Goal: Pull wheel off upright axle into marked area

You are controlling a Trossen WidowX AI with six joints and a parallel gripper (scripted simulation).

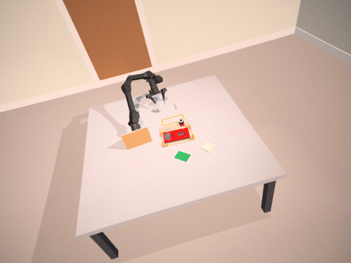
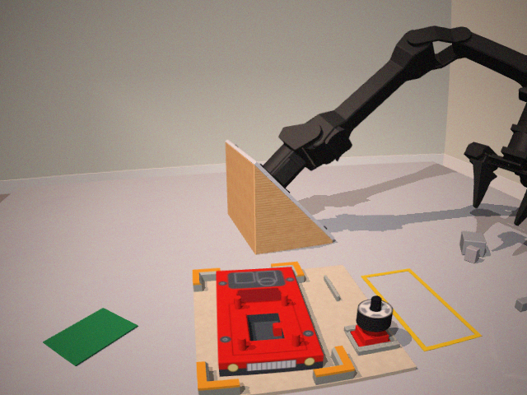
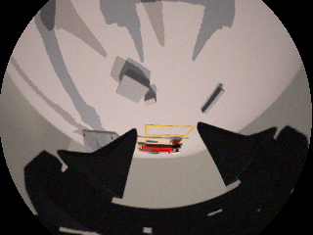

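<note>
Now: gripper tip 12 cm short of the black wheel, 27 cm to the left of it and 5 cm above it. From my gripper tip the other things lie so: green patch: 4 cm ahead, 60 cm to the right, 9 cm below; black axle: 12 cm ahead, 27 cm to the right, 5 cm below.
</note>
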